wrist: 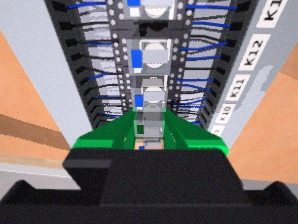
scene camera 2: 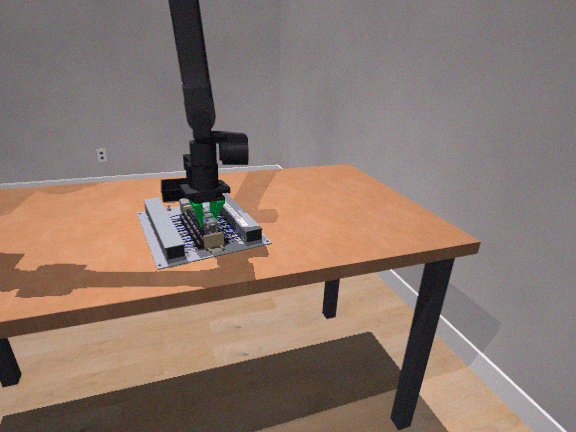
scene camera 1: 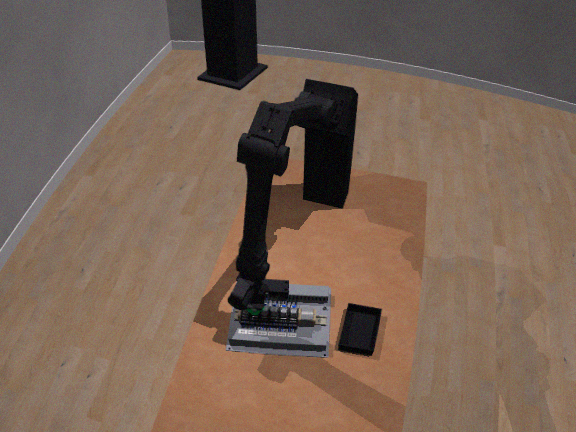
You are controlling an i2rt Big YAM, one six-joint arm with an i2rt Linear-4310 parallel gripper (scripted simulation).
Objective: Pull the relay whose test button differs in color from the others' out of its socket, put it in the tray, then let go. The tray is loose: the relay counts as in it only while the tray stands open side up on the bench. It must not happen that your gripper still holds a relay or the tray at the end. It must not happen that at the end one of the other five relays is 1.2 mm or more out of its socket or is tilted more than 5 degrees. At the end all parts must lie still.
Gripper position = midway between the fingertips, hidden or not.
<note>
I see my gripper (scene camera 2: 207,225), a grey relay (wrist: 146,124) and a black tray (scene camera 1: 361,328).
My gripper shows as well in the wrist view (wrist: 149,111). The wrist view does not show the black tray: it is out of frame.
</note>
